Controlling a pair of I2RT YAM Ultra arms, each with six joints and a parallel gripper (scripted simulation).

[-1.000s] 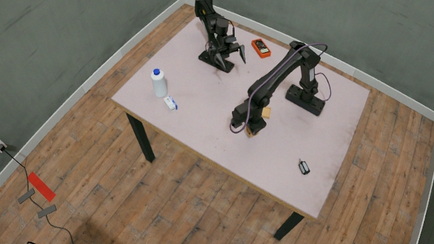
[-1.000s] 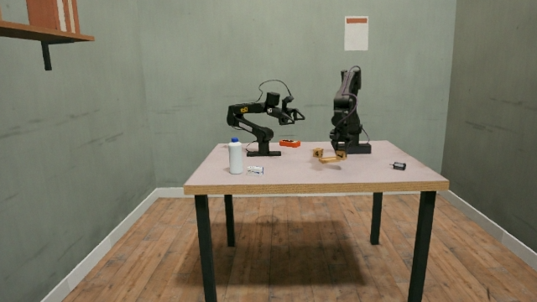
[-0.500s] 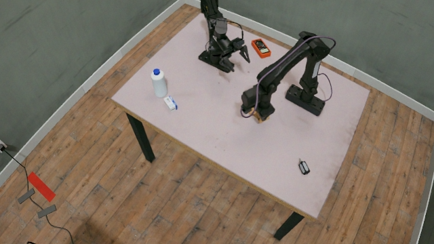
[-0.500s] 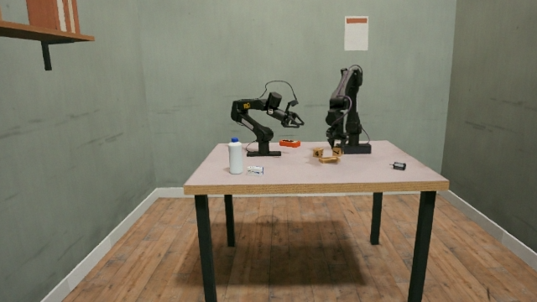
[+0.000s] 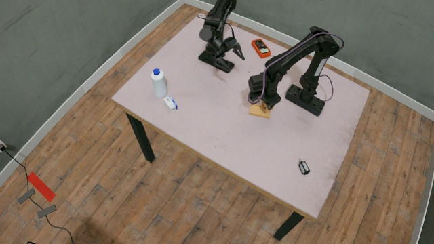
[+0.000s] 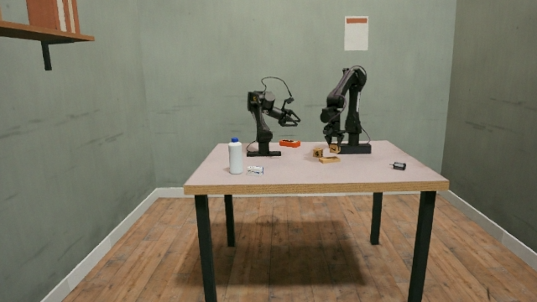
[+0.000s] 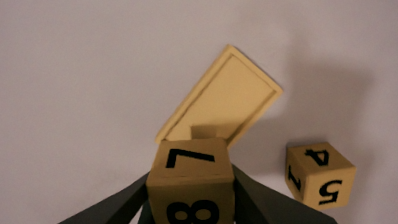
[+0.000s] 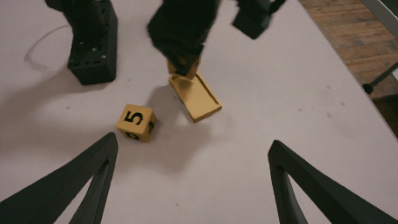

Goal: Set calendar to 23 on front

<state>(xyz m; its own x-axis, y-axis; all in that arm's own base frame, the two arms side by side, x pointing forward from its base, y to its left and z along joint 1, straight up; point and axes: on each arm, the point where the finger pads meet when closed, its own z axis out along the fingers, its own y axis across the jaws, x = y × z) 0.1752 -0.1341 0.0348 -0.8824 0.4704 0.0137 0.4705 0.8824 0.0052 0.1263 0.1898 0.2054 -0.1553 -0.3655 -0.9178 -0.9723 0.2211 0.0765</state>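
Right now the wooden tray is 6 cm below my left hand and 3 cm to the right of it. Also, from my left hand: number cube (right at my left hand); then white bottle (51 cm to the right, 16 cm ahead, 1 cm above); then black object (28 cm to the left, 17 cm ahead, 6 cm below).
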